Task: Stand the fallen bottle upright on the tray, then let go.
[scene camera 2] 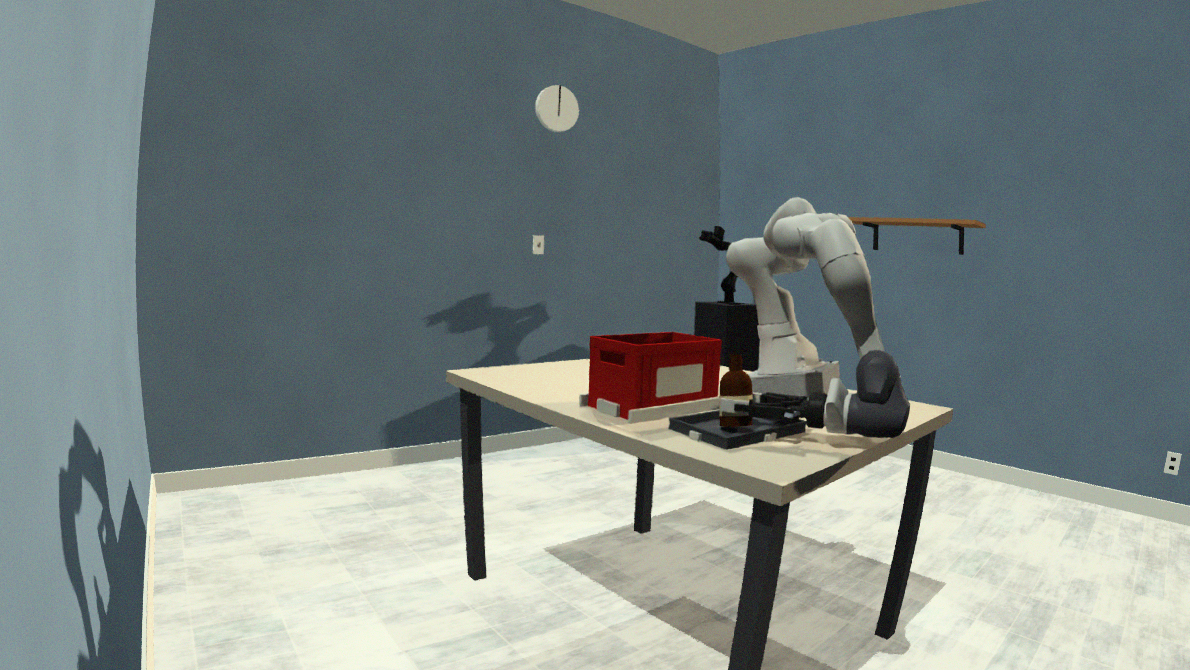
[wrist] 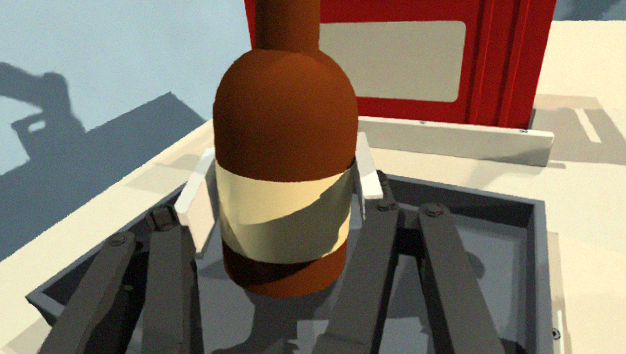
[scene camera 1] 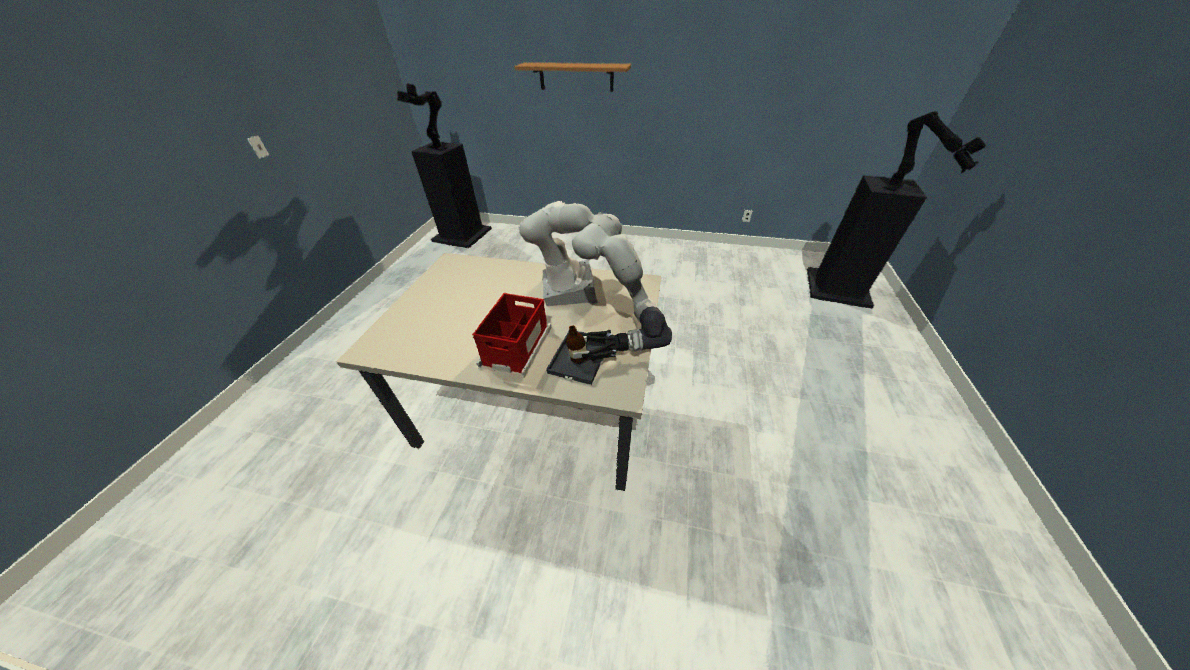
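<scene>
The brown bottle [scene camera 1: 575, 339] [scene camera 2: 736, 384] [wrist: 285, 115] with a cream label stands upright within the dark tray [scene camera 1: 569, 375] [scene camera 2: 697, 431] [wrist: 540, 260]. Its base is at or very close to the tray floor; whether it touches is hard to tell. A shadow meets the base in the wrist view. My gripper [scene camera 1: 578, 347] [scene camera 2: 737, 407] [wrist: 287, 160] reaches in level from the arm's side and is shut on the bottle, with one pale pad on each side at label height. The far side of the bottle is hidden.
A red crate [scene camera 1: 491, 351] [scene camera 2: 616, 384] [wrist: 492, 70] stands beside the tray, behind a low pale rail [scene camera 2: 676, 408] [wrist: 460, 142]. The table [scene camera 1: 416, 324] [scene camera 2: 532, 391] has its edge close to the tray. Two black pedestals with small arms stand by the far wall.
</scene>
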